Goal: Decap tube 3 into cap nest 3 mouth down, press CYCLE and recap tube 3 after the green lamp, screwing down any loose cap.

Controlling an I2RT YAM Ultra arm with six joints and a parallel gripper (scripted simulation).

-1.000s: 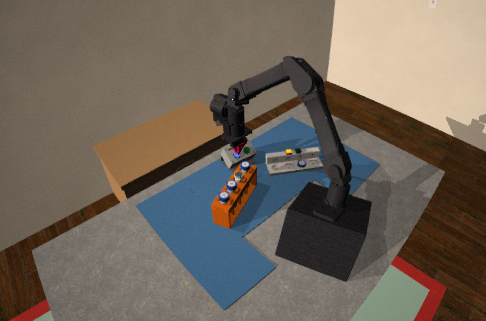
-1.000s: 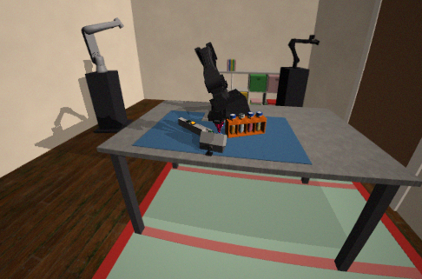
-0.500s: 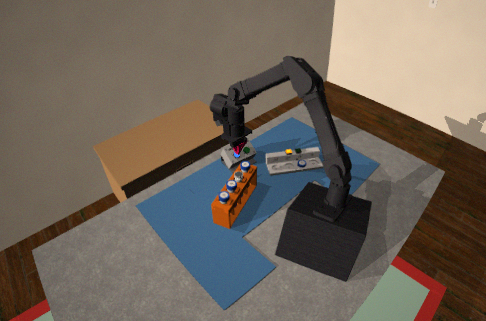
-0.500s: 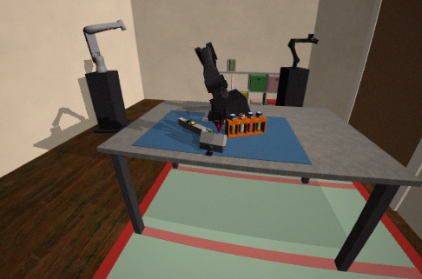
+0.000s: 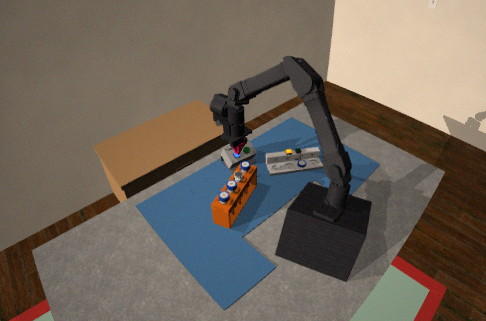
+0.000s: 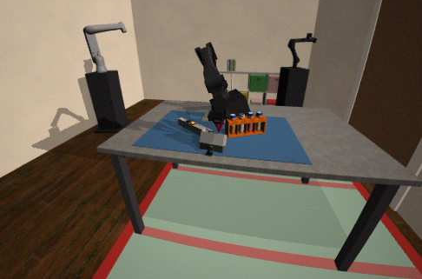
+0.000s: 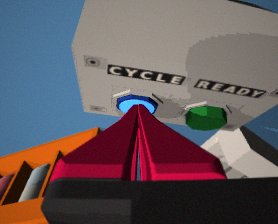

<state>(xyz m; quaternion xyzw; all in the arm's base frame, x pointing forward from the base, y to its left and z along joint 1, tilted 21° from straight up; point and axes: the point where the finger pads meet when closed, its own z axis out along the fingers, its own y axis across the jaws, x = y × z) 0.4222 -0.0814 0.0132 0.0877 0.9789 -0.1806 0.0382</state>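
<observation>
Right now the blue cycle key is 10 mm below my hand. From my hand the other things lie so: grey key desk (10 mm ahead, 20 mm to the right, 20 mm below); then blue cap (210 mm behind, 140 mm to the right, 60 mm below); then green ready key (10 mm behind, 40 mm to the right, 10 mm below).
</observation>
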